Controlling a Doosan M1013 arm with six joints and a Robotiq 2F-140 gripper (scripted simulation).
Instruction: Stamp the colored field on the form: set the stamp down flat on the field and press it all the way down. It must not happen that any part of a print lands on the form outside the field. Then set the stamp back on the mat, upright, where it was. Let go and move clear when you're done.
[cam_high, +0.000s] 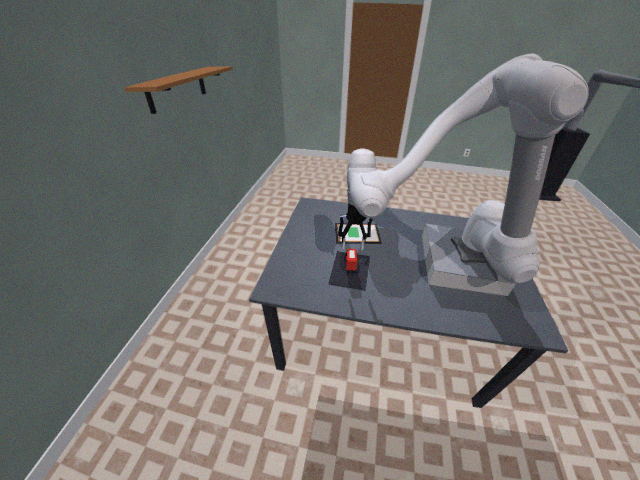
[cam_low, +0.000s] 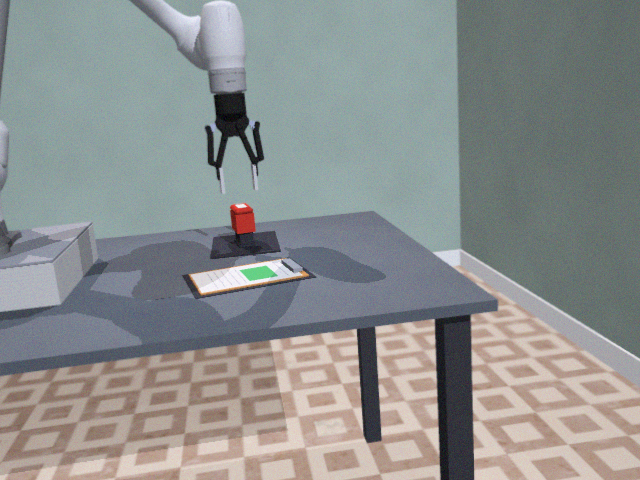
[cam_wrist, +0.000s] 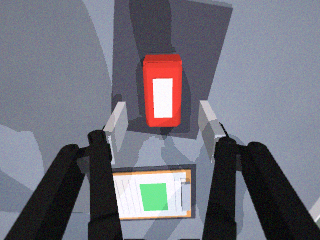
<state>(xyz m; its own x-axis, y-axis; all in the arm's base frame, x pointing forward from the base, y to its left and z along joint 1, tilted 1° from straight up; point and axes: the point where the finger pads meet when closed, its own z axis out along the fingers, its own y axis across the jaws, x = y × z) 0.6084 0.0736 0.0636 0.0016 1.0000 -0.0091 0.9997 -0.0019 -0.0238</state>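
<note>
The form is 40 mm behind my hand, 290 mm to the right of it and 160 mm below it. The rest, counted from my hand: dark mat 170 mm below.
</note>
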